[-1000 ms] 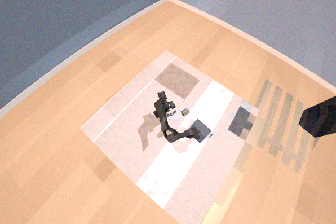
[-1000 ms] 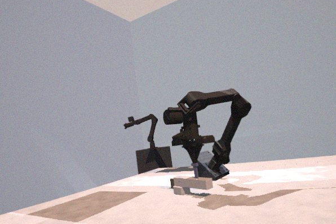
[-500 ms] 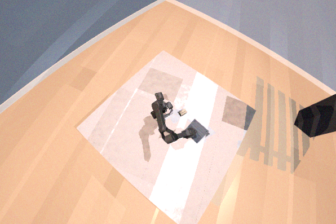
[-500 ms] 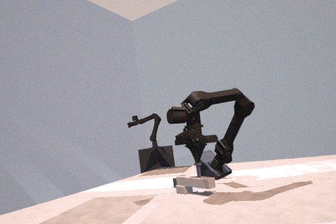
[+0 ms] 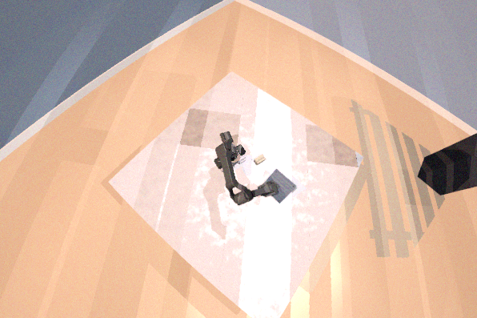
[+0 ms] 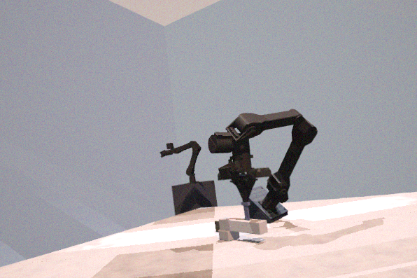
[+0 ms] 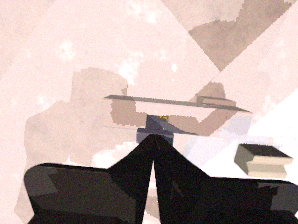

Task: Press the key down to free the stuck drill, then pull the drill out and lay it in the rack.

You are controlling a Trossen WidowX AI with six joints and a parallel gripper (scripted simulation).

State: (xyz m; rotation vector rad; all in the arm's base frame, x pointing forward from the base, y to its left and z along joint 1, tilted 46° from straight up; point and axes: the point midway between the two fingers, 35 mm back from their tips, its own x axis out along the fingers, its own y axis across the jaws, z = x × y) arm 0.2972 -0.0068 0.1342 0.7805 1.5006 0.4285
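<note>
The purple key is 3 cm below my gripper tip. Also, from my gripper tip: pale block: 1 cm behind, 4 cm to the right, 8 cm below; then brown block: 12 cm behind, 18 cm to the right, 10 cm below; then yellow drill: 1 cm behind, 5 cm to the right, 7 cm below.
</note>
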